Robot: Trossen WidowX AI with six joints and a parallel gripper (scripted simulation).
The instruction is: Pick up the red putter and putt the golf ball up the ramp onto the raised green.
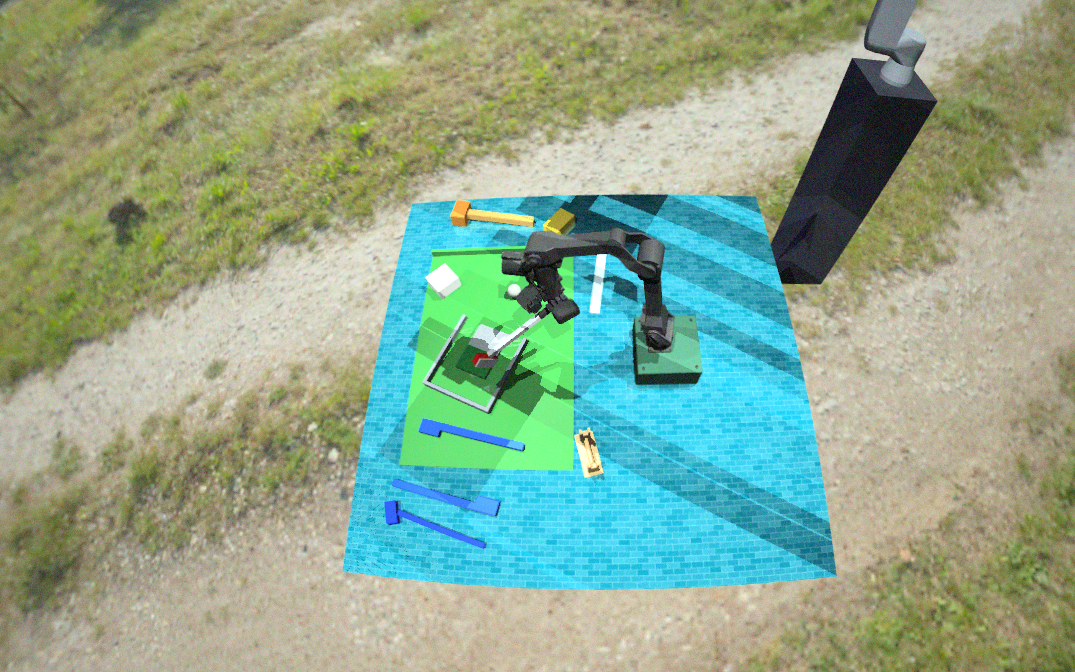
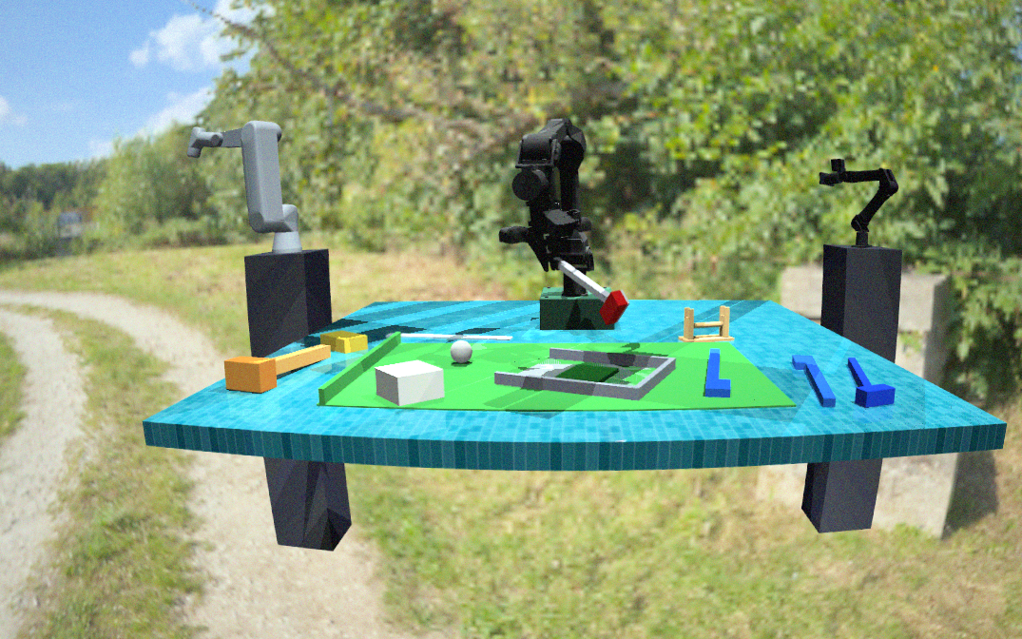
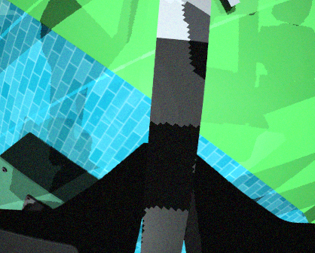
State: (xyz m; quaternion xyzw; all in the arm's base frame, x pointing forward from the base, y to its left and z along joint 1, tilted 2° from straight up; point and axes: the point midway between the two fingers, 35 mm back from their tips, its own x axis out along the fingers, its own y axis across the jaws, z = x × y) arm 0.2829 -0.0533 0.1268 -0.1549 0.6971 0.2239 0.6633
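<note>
My gripper tip is now 100 mm short of the red putter, 60 mm to the right of it and 10 mm above it. From my gripper tip the other things lie so: white bar: 240 mm to the right, 160 mm below, 130 mm behind; then white golf ball: 160 mm to the right, 140 mm below, 140 mm ahead; then grey frame: 240 mm ahead, 150 mm below, 90 mm to the left.
</note>
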